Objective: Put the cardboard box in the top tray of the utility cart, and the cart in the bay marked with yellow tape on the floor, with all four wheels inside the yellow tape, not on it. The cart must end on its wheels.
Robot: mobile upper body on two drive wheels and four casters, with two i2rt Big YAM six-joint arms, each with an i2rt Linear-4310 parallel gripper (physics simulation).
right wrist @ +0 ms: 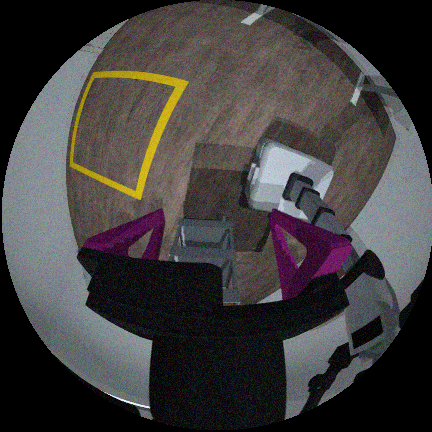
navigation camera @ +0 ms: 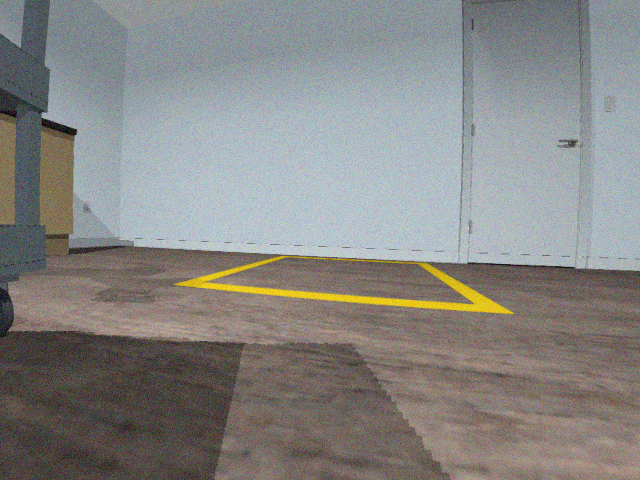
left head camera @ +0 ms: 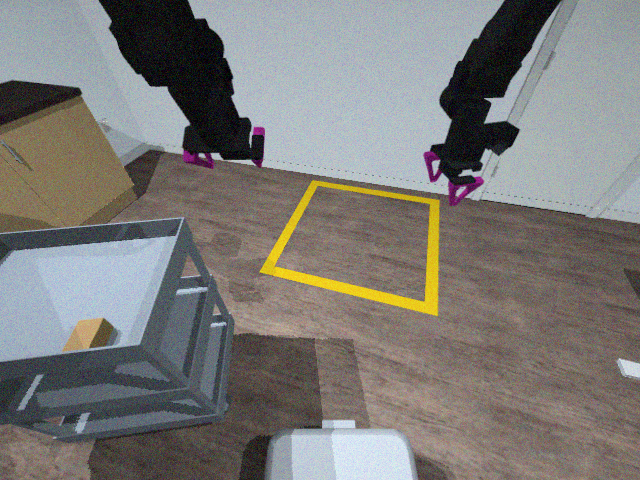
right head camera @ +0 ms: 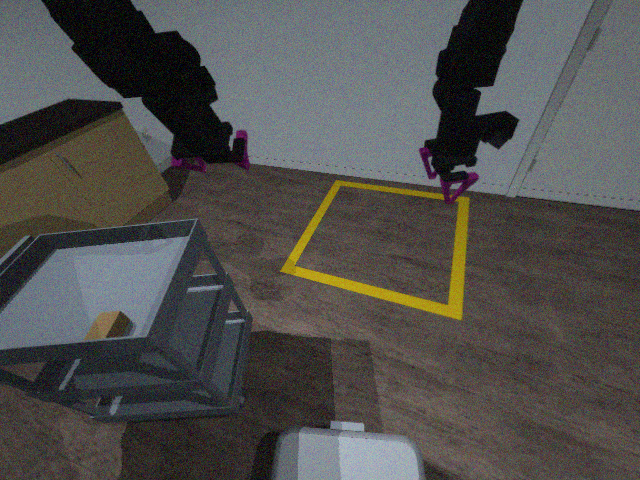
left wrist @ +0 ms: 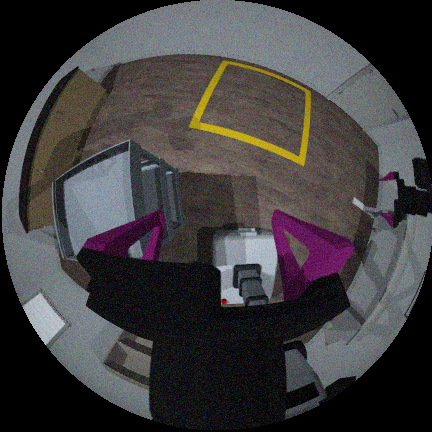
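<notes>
The grey utility cart [left head camera: 103, 361] [right head camera: 113, 353] [left wrist: 136, 185] [navigation camera: 20, 248] stands upright at the left in both head views, outside the yellow tape bay [left head camera: 351, 289] [right head camera: 372, 291] [left wrist: 248, 140] [navigation camera: 336, 298]. The cardboard box [left head camera: 87, 333] [right head camera: 108, 325] sits in its top tray by the near rim; in the left wrist view it does not show. My left gripper [left head camera: 235, 165] [right head camera: 223, 167] [left wrist: 217, 215] is open and empty, raised above and beyond the cart. My right gripper [left head camera: 443, 192] [right head camera: 440, 189] [right wrist: 216, 214] is open and empty, high near the bay's far right corner in the head views. Most cart wheels are hidden.
A wooden cabinet [left head camera: 67, 165] [right head camera: 87, 180] with a dark top stands behind the cart at the left. A wall runs behind the bay, with a door [navigation camera: 522, 129] to its right. My white base [left head camera: 341, 454] [right head camera: 351, 454] shows at the bottom of both head views.
</notes>
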